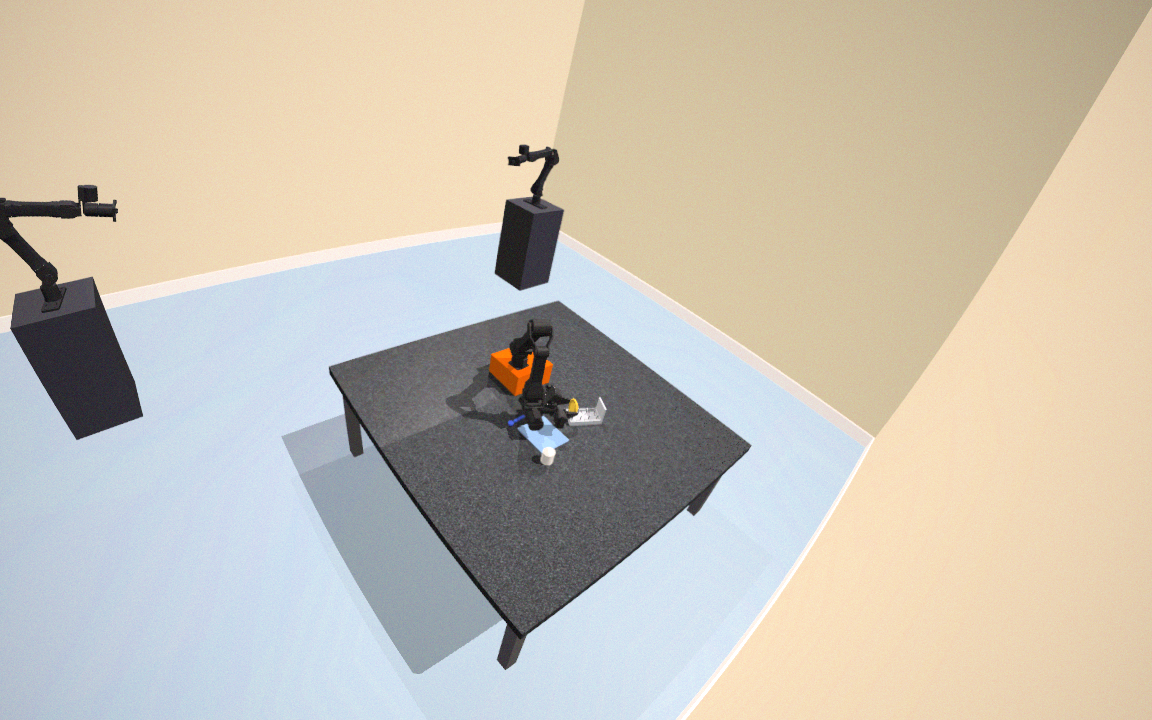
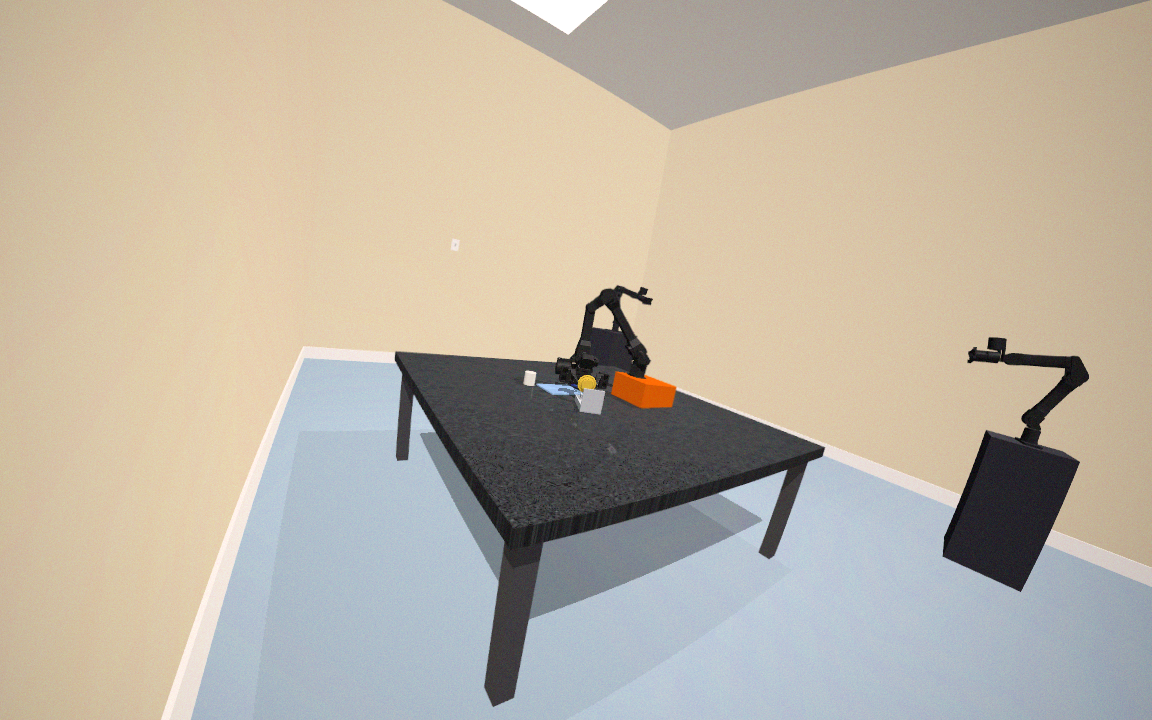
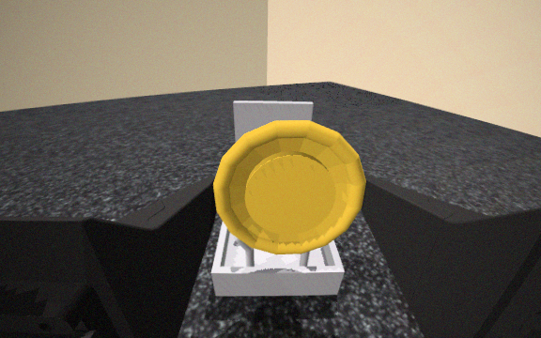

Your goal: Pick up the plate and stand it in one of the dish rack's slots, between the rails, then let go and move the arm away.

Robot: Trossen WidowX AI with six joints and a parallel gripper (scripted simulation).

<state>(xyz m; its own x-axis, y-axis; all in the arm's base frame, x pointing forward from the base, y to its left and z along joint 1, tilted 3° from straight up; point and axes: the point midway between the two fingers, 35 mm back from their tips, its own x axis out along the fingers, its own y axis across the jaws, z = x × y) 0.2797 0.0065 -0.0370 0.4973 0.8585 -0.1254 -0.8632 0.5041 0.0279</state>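
Now: the dish rack 4 cm to the left of my gripper tip, 4 cm below it and 2 cm ahead of it. The rest, counted from my gripper tip: white cup 24 cm to the right, 9 cm ahead, 4 cm below; then yellow plate 1 cm to the right; then blue spoon 20 cm to the right, 12 cm behind, 6 cm below.
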